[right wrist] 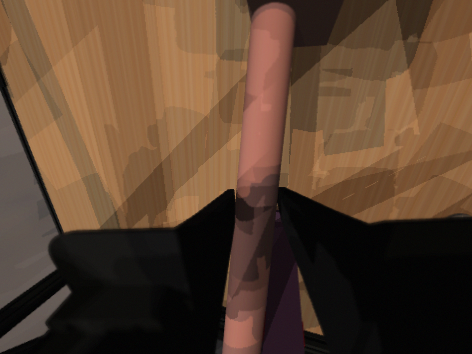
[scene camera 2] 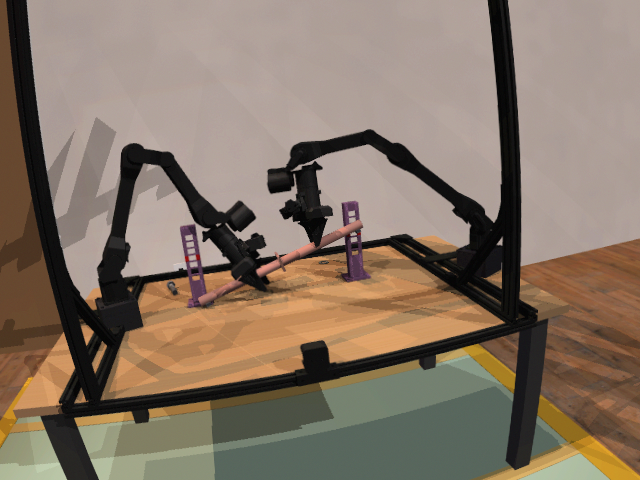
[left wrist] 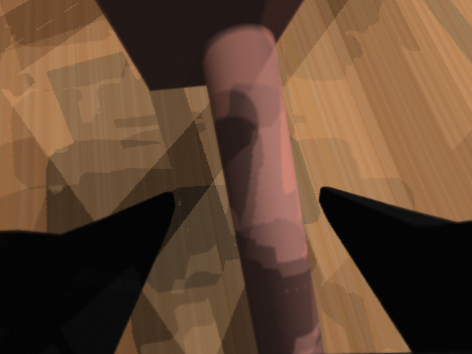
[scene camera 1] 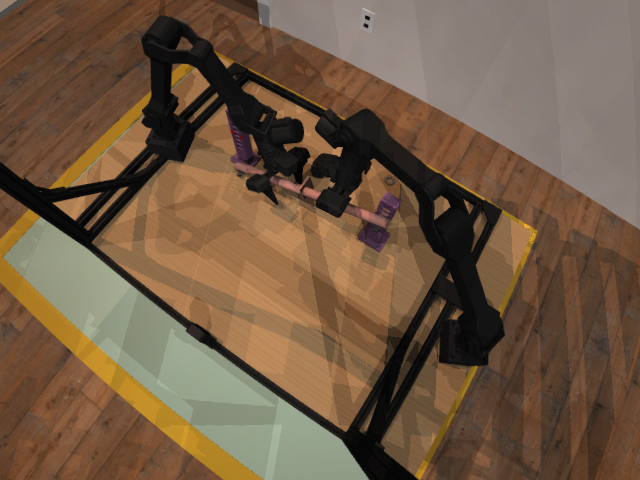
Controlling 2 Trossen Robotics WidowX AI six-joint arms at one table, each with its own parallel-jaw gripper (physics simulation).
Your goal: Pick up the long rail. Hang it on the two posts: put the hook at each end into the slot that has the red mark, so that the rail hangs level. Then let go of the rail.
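Places are measured from the left arm's base along level axes (x right, y down, z ahead), in metres.
Pixels of known places: left gripper, between the fingertips: [scene camera 2: 267,287] [left wrist: 246,196] [scene camera 1: 289,195]; right gripper, between the fingertips: [right wrist: 255,195] [scene camera 2: 315,246]; left arm's base, origin of its link: [scene camera 2: 115,299] [scene camera 1: 166,131]; right arm's base, origin of its link: [scene camera 1: 469,341].
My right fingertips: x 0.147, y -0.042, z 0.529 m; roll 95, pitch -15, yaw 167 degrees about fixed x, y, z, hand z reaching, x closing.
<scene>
For each thing: its middle in the pictures, then the offset to it from my right fingertips.
- long pink rail, middle of its body: [left wrist: 225,44] [right wrist: 280,16] [scene camera 1: 304,189] [scene camera 2: 280,262] dx -0.038, dy +0.029, dz -0.091 m
- left purple post, middle of its body: [scene camera 2: 194,265] [scene camera 1: 241,136] dx -0.149, dy +0.008, dz -0.296 m
- right purple post, middle of its body: [right wrist: 280,310] [scene camera 1: 381,220] [scene camera 2: 353,240] dx +0.014, dy +0.008, dz +0.115 m
- small ring, middle of its body: [scene camera 1: 389,180] [scene camera 2: 323,262] dx -0.175, dy +0.115, dz +0.134 m
- small dark bolt-like object, middle of its body: [scene camera 2: 172,288] dx -0.301, dy +0.106, dz -0.330 m
The long pink rail [scene camera 1: 369,215] [scene camera 2: 294,256] [left wrist: 265,165] [right wrist: 267,115] is tilted in scene camera 2. Its left end is low by the foot of the left purple post [scene camera 1: 241,147] [scene camera 2: 195,279]; its right end is high, in front of the right purple post [scene camera 1: 387,204] [scene camera 2: 354,260] near the red mark. Whether either hook sits in a slot is hidden. My right gripper [scene camera 2: 316,242] [right wrist: 255,195] is shut on the rail, right of its middle plate [scene camera 2: 280,261]. My left gripper [scene camera 1: 287,191] [scene camera 2: 265,285] [left wrist: 246,196] is open, with its fingers either side of the rail, left of the plate.
A small ring [scene camera 1: 389,180] [scene camera 2: 323,262] lies on the table behind the rail. A small dark bolt-like object [scene camera 2: 172,287] lies left of the left post in scene camera 2. A black frame surrounds the work area, with a dark box [scene camera 2: 314,356] on its front bar.
</scene>
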